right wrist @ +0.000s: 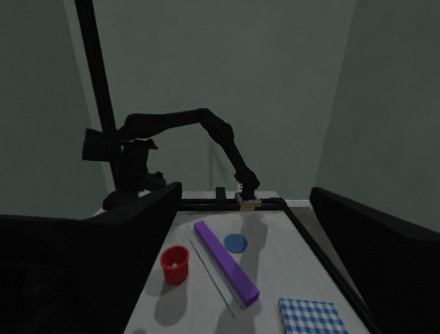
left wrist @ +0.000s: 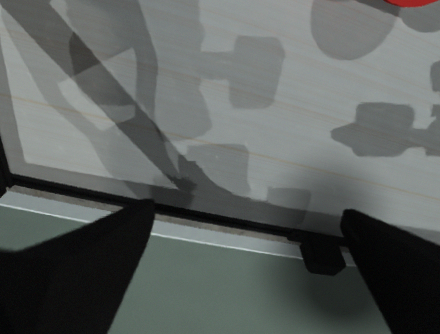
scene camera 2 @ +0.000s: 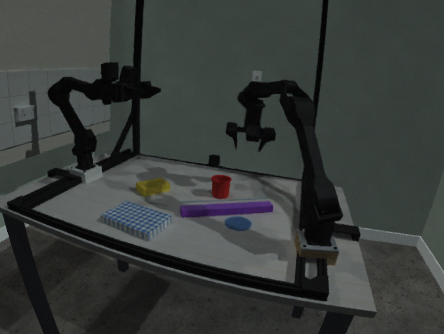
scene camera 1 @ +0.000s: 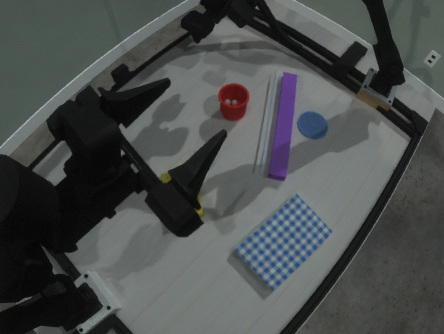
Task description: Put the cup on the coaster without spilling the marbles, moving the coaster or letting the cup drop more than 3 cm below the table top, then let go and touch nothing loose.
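Frame: origin at the left arm's base, x ahead, y left, z up, level; metres.
Where they show: left gripper, fingertip midpoint: (left wrist: pixel 248 213) (scene camera 2: pixel 247 150); right gripper, fingertip midpoint: (right wrist: pixel 245 190) (scene camera 2: pixel 152 90) (scene camera 1: pixel 195 104); left arm's base at its link origin: (right wrist: pixel 247 196) (scene camera 2: pixel 317 238) (scene camera 1: pixel 380 85); right arm's base at its link origin: (scene camera 2: pixel 85 167) (scene camera 1: pixel 83 303).
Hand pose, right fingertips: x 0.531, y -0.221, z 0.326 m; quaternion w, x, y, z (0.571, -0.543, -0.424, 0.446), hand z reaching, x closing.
Observation:
Each offset is from my right fingertips to the top centre of the thing. "pt": to the spot under its first point.
The red cup {dx -0.230, dy -0.090, dz -0.305 m} (scene camera 1: pixel 233 111) (scene camera 2: pixel 220 188) (right wrist: pixel 175 272) stands upright on the table; white marbles {dx -0.246, dy -0.095, dz -0.350 m} (scene camera 1: pixel 231 102) show inside it. Its edge also shows at the top right of the left wrist view (left wrist: pixel 412 2). The flat blue coaster {dx -0.313, dy +0.101, dz -0.369 m} (scene camera 1: pixel 312 125) (scene camera 2: pixel 238 223) (right wrist: pixel 235 243) lies on the other side of the purple bar, apart from the cup. My left gripper (scene camera 2: pixel 248 149) (left wrist: pixel 248 213) is open and empty, high above the table behind the cup. My right gripper (scene camera 1: pixel 197 107) (scene camera 2: pixel 159 90) is open and empty, raised high and pointing level across the table.
A long purple bar {dx -0.268, dy +0.025, dz -0.347 m} (scene camera 1: pixel 284 127) (scene camera 2: pixel 226 209) (right wrist: pixel 226 264) lies between cup and coaster, with a thin clear strip {pt dx -0.232, dy +0.006, dz -0.347 m} (scene camera 1: pixel 266 122) along its cup side. A blue-checked block {dx -0.014, dy +0.181, dz -0.348 m} (scene camera 1: pixel 284 242) (scene camera 2: pixel 136 218) (right wrist: pixel 312 317) and a yellow block {dx +0.022, dy -0.058, dz -0.343 m} (scene camera 2: pixel 153 187) lie farther off. Black rails edge the table.

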